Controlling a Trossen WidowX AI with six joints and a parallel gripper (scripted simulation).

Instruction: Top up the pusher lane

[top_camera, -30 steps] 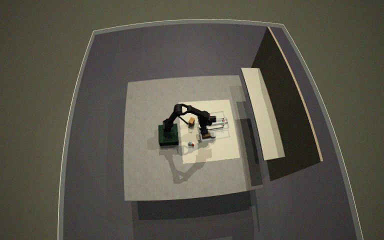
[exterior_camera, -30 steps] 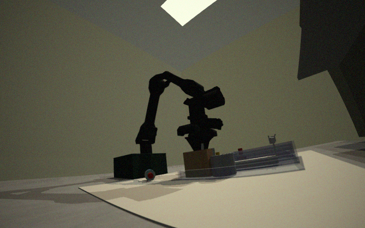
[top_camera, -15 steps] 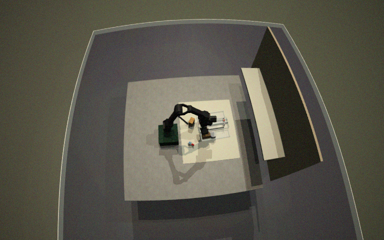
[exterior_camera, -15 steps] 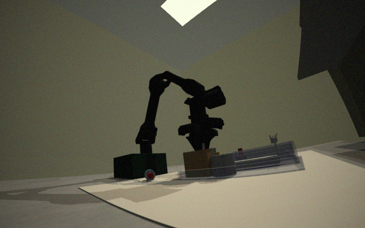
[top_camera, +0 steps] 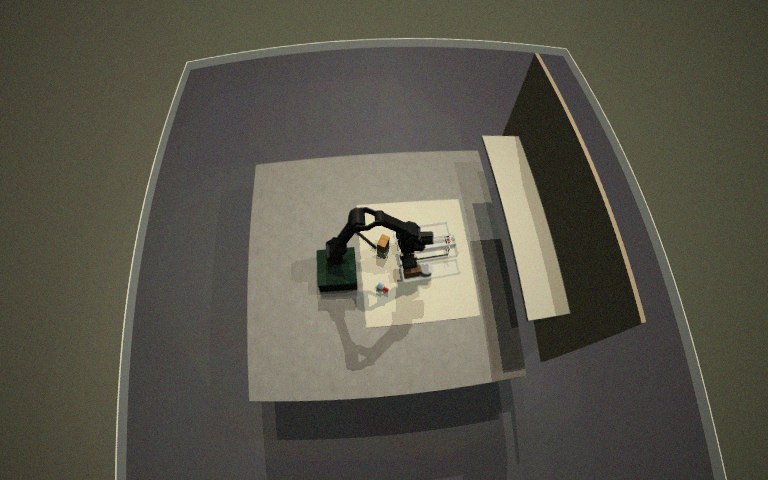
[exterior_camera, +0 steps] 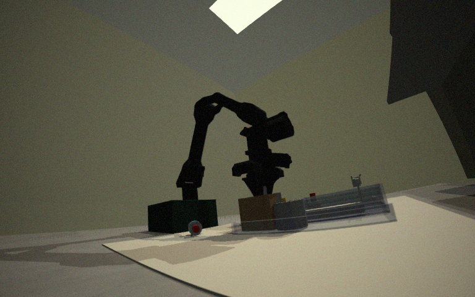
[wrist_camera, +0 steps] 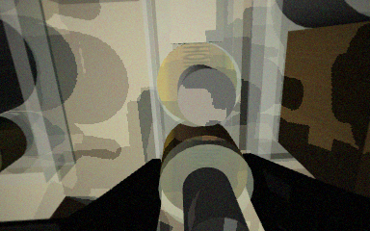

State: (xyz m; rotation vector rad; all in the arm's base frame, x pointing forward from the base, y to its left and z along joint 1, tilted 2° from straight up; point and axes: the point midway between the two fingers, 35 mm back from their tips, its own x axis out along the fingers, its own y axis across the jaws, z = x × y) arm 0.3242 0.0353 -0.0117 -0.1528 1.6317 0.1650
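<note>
The brown box lies 7 cm to the right of my gripper tip, 4 cm ahead of it and 2 cm below it. The rest, counted from my gripper tip: long pale shelf: 51 cm ahead, 31 cm above, 6 cm to the left; then thin black stick: 19 cm behind, 11 cm to the left, 5 cm below; then sprung lane: 14 cm ahead, 5 cm to the left, 4 cm below.
</note>
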